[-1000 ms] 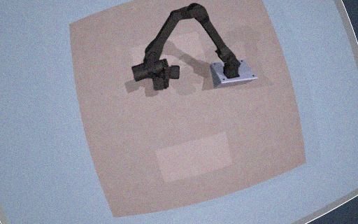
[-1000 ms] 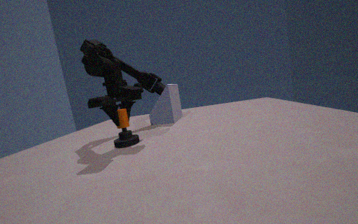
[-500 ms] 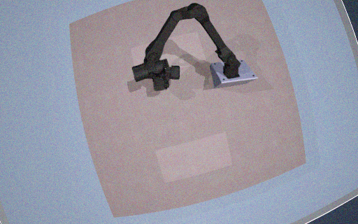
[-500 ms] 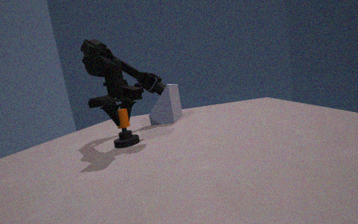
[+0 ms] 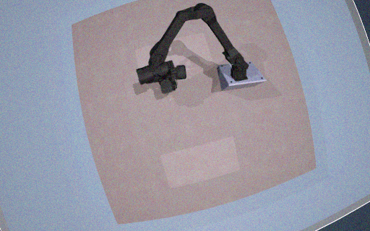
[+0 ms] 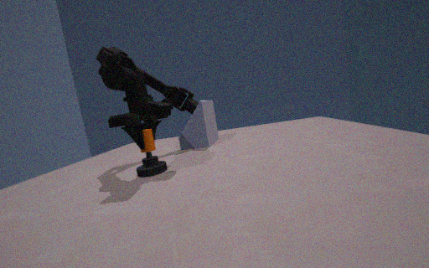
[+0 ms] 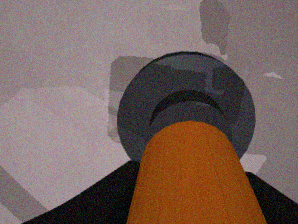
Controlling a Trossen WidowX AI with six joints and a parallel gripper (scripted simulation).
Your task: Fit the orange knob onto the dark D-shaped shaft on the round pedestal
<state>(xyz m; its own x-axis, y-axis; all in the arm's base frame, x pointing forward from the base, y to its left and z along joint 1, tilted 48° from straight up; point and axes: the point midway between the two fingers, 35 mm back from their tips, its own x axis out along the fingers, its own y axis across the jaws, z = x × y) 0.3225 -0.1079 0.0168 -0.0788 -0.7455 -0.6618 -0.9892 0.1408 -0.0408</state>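
My gripper tip is now 20 mm below the orange knob. Also, from my gripper tip: dark pedestal: 40 mm below.
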